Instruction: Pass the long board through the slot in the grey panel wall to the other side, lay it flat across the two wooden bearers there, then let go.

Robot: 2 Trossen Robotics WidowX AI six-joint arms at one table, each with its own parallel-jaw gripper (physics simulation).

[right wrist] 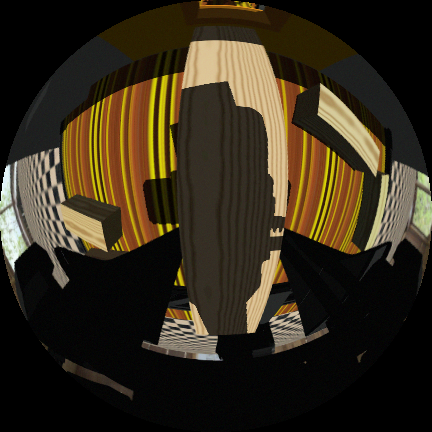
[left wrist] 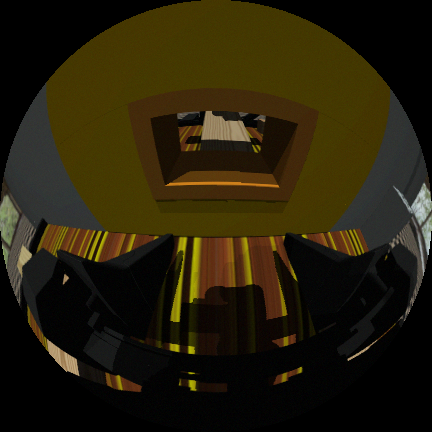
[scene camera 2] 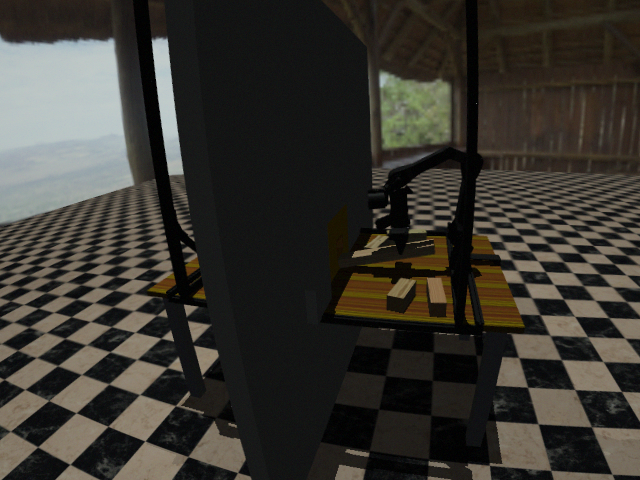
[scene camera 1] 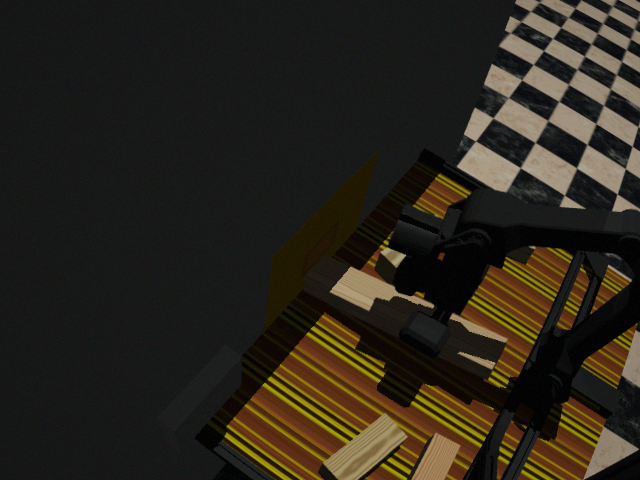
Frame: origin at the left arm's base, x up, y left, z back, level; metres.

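Where they show: left gripper, fingertip midpoint: [left wrist: 230,239]; right gripper, fingertip midpoint: [right wrist: 230,232] [scene camera 2: 401,250]; right arm's base at its link origin: [scene camera 1: 535,392].
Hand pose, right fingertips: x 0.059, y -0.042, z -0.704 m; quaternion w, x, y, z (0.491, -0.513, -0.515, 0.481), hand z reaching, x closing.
Observation:
Things, the pixels of their top centre, and the offset from my right fingertips. "*": a spot on its surface instead. Level surfaces: height alone.
- striped table at its surface level: dx -0.078 m
- slot at a spot on its surface: [left wrist: 221,189] * dx -0.019, dy +0.007, dz +0.274 m
- board's end at a spot on its surface: [left wrist: 220,128] * dx -0.014, dy +0.004, dz +0.138 m
The long pale board [scene camera 1: 361,286] [scene camera 2: 370,250] [right wrist: 225,181] hangs level over the striped table [scene camera 1: 309,390] [scene camera 2: 370,295]. My right gripper [scene camera 1: 432,310] [scene camera 2: 399,244] [right wrist: 230,232] is shut on the board near its middle. The board's far end points at the slot [left wrist: 221,189] [right wrist: 229,10] and lies just short of it. The slot sits in a yellow surround [scene camera 1: 328,224] [scene camera 2: 338,238] in the grey panel wall [scene camera 2: 270,167] [left wrist: 31,169]. Through the slot the left wrist view shows the board's end [left wrist: 220,128]. My left gripper [left wrist: 230,239] is open and empty, low over the table on the wall's other side.
Loose wooden blocks lie on the right arm's side: two [scene camera 1: 366,448] [scene camera 1: 437,457] [scene camera 2: 401,292] [scene camera 2: 436,295] near the table's front edge and one [scene camera 1: 391,257] [right wrist: 342,125] behind the board. Pale wood [left wrist: 62,356] shows beside my left fingers. Black frame posts [scene camera 2: 470,143] stand at the table's edge.

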